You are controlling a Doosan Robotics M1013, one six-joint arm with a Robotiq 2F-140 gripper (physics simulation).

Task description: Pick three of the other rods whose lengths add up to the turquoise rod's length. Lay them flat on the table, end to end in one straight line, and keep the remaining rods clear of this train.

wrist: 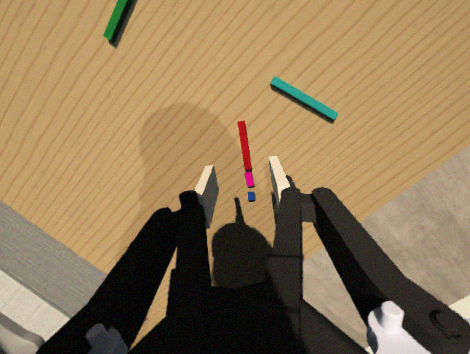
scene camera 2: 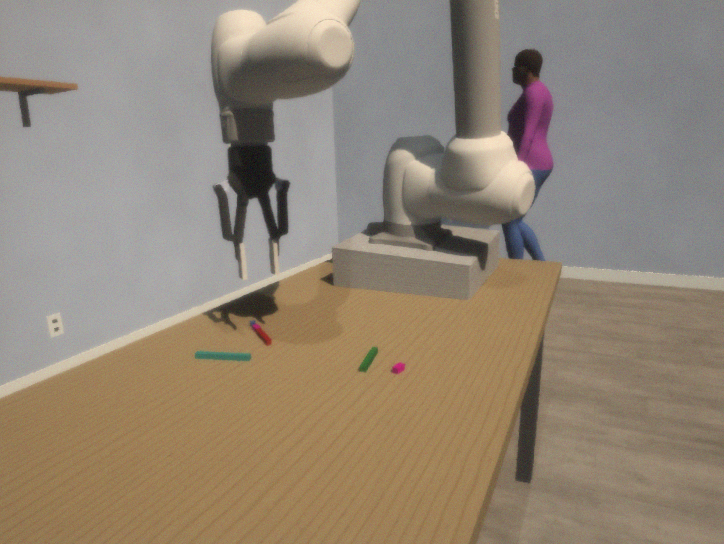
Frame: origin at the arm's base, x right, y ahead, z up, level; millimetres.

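Seen in the pictures: gripper, fingertip midpoint: [wrist: 242,173] [scene camera 2: 259,275]; arm's base, link origin: [scene camera 2: 411,238].
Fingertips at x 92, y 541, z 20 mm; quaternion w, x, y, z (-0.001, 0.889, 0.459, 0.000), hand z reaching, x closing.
Pixels of each thing's top centre, then the offset from my fingertips to it. Level surfaces: height alone.
- turquoise rod, top centre: [wrist: 305,98] [scene camera 2: 222,353] dx +13, dy +101, dz -116 mm
- red rod, top centre: [wrist: 244,146] [scene camera 2: 263,334] dx +4, dy -1, dz -116 mm
- small blue rod, top centre: [wrist: 251,197] [scene camera 2: 252,321] dx +70, dy -51, dz -116 mm
- green rod, top centre: [wrist: 119,7] [scene camera 2: 369,356] dx -226, dy +11, dz -116 mm
- table, surface height: dz -126 mm
The turquoise rod [scene camera 2: 222,356] [wrist: 304,99] lies flat on the table. A red rod [scene camera 2: 263,336] [wrist: 245,146], a short magenta rod [scene camera 2: 256,328] [wrist: 249,179] and a small blue rod [scene camera 2: 252,322] [wrist: 251,196] lie flat in nearly one line. Red and magenta appear to meet end to end; a narrow gap shows between magenta and blue in the wrist view. A green rod [scene camera 2: 368,359] [wrist: 118,20] and another short magenta rod [scene camera 2: 398,367] lie apart from this row. My gripper [scene camera 2: 259,274] [wrist: 242,173] is open and empty, raised above the row.
The table [scene camera 2: 280,444] [wrist: 175,70] carries the grey base block [scene camera 2: 403,272] of the arm at its far end. The blue wall [scene camera 2: 146,233] runs along the left, with a wooden shelf [scene camera 2: 40,85] high on it. A person [scene camera 2: 535,128] stands behind the table at the right.
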